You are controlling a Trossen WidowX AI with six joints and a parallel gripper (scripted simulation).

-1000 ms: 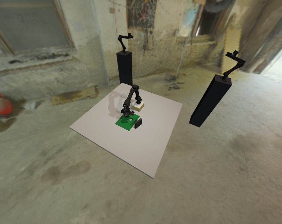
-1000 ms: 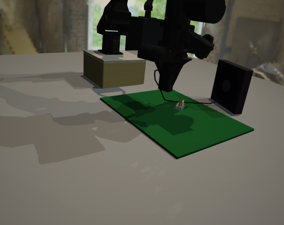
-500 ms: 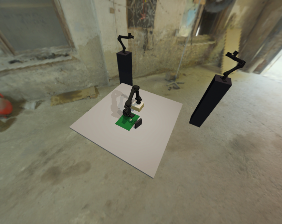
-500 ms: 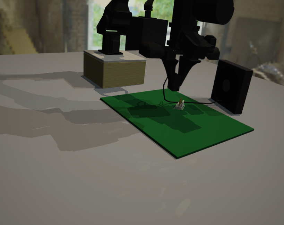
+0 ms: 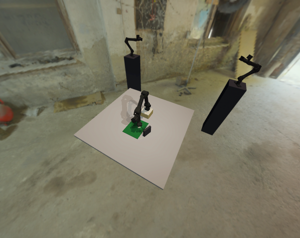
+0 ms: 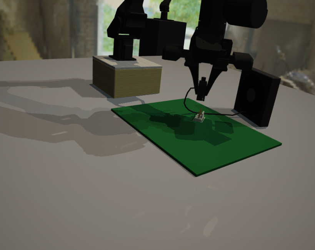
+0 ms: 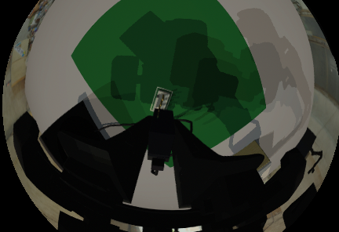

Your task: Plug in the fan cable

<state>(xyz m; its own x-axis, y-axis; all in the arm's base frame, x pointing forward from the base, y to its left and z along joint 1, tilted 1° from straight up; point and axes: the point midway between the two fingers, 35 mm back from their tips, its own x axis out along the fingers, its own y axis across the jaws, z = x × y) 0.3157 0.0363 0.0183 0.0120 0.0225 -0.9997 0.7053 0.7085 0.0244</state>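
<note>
Right now the four-pin header is 10 mm to the left of my gripper tip and 60 mm below it. Round my gripper tip: green board (20 mm ahead, 30 mm to the right, 80 mm below); then black fan plug (10 mm behind, 10 mm to the left, 10 mm above); then black fan (30 mm ahead, 140 mm to the left).
</note>
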